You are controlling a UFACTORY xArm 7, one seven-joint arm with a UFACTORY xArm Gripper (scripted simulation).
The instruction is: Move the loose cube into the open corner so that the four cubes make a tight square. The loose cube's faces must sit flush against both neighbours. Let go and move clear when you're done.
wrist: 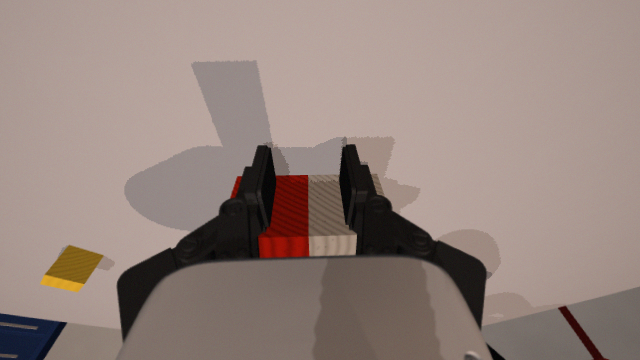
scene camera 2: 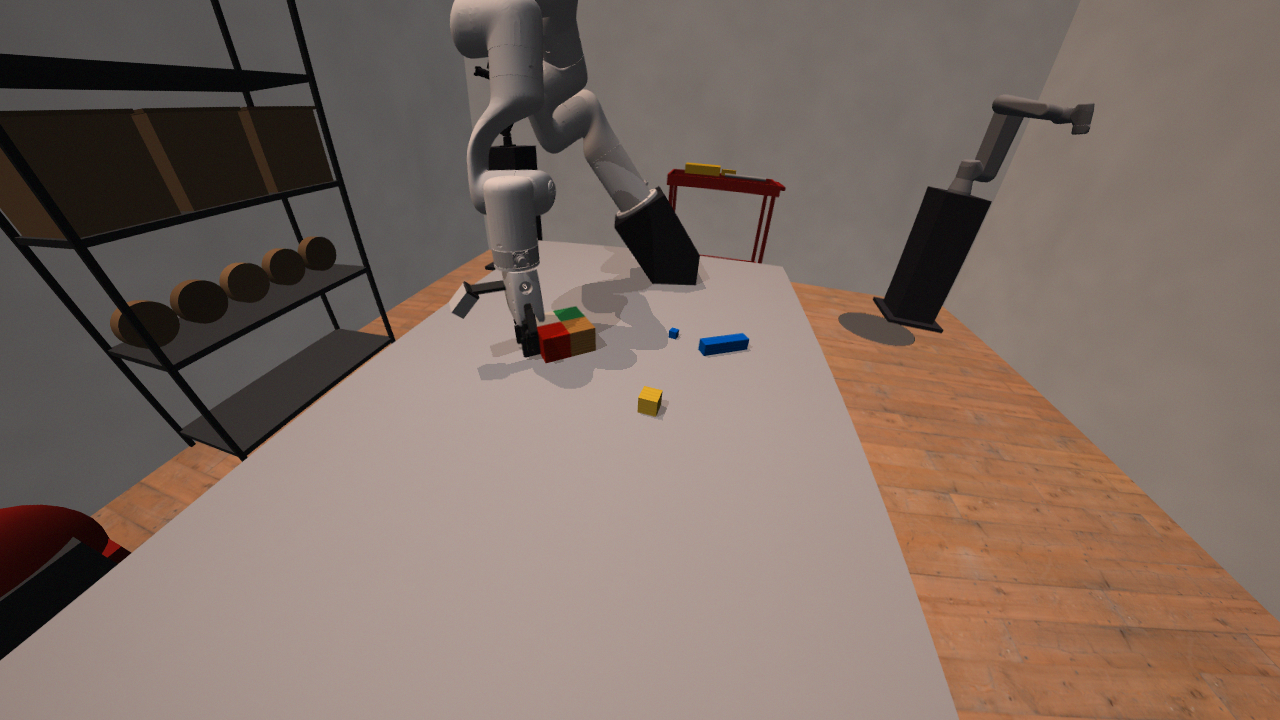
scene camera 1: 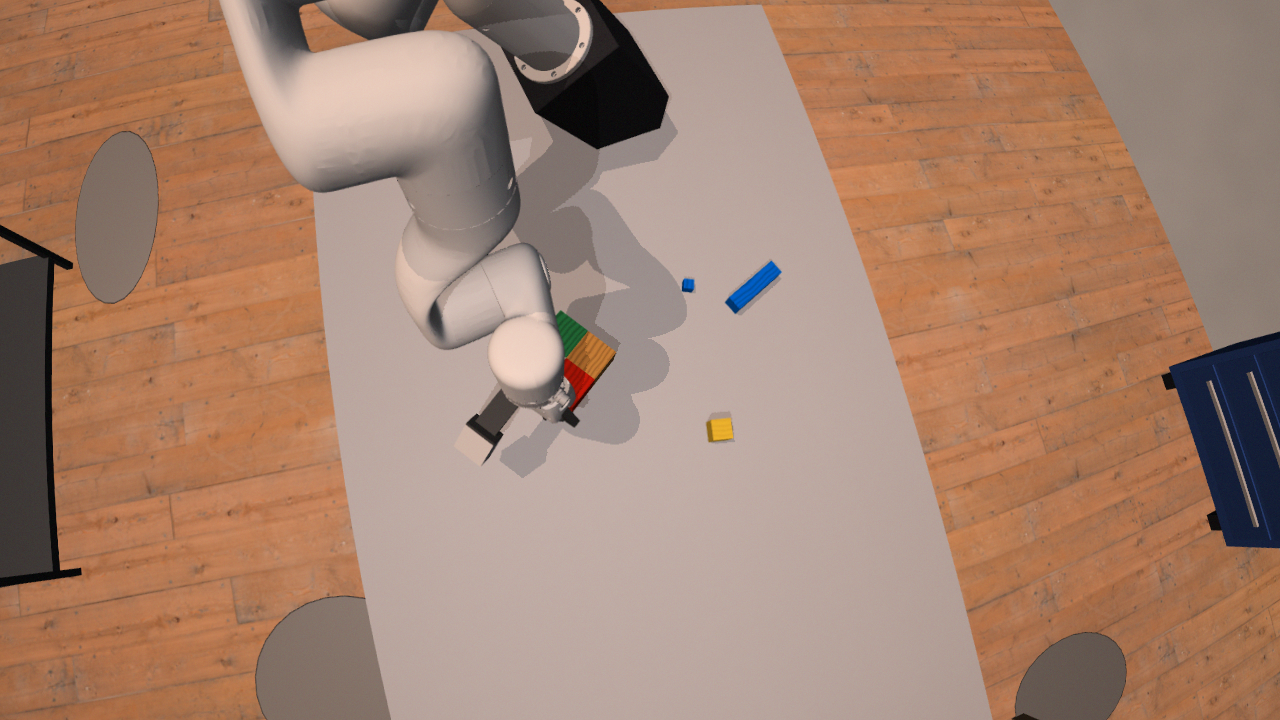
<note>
I see my gripper and a blue bar.
My gripper also shows in the wrist view and in scene camera 1.
</note>
